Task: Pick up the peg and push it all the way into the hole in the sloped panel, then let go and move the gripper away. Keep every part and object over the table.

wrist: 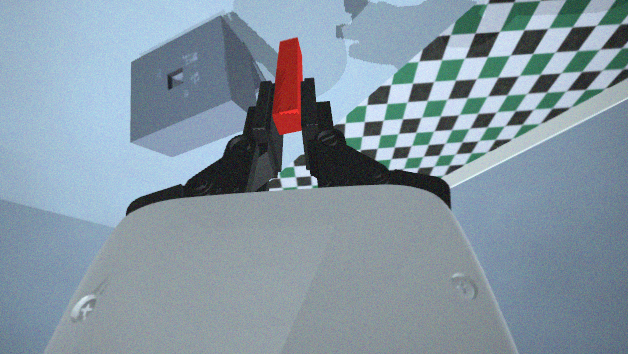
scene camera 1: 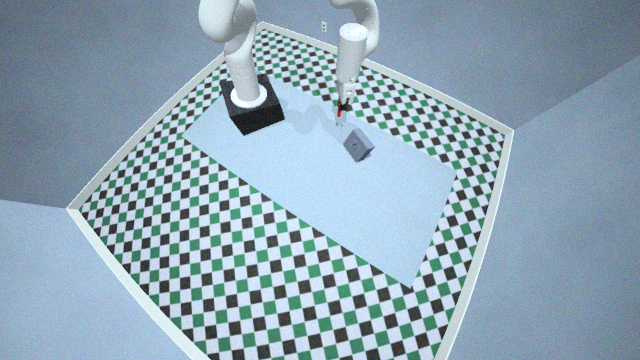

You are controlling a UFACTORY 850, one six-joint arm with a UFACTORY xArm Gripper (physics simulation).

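Note:
The red square-sided peg (scene camera 1: 339, 110) (wrist: 288, 85) is held between the two black fingers of my gripper (scene camera 1: 342, 106) (wrist: 291, 103), which is shut on it. The peg sticks out past the fingertips and touches neither the panel nor the table. The grey block with the sloped panel (scene camera 1: 358, 145) (wrist: 200, 95) stands on the table. Its square hole (scene camera 1: 355, 146) (wrist: 175, 79) shows in the panel face. In the wrist view the block is left of the fingers; in the scene view it is below and a little right of the gripper.
The pale blue table (scene camera 1: 320, 185) (wrist: 60, 100) has its far edge close to the gripper in the scene view, with checkered floor (scene camera 1: 280, 260) (wrist: 440, 95) beyond. The arm's black base block (scene camera 1: 257, 120) stands at the table's left end. Shadows of the arm fall on the table.

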